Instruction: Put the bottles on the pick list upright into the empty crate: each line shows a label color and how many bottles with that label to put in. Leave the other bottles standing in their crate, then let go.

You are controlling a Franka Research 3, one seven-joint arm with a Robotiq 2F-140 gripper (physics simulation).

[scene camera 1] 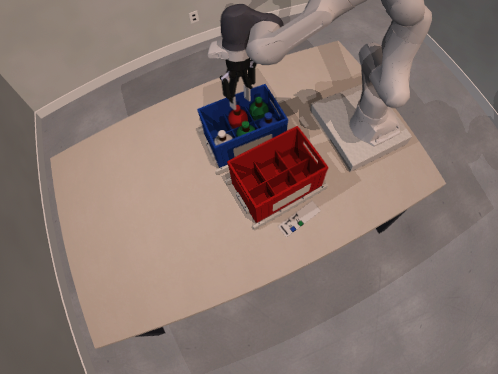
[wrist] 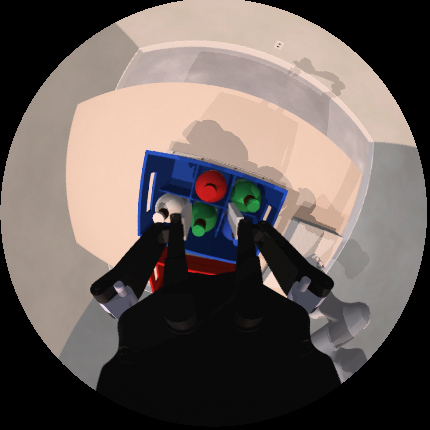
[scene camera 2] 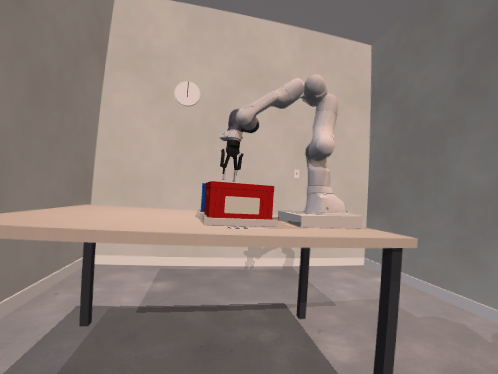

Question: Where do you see a red bottle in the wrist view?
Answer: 210, 186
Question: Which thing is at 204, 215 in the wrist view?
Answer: A green bottle.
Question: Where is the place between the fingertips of my gripper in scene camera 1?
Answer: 240, 103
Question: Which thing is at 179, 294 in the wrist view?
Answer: My gripper.
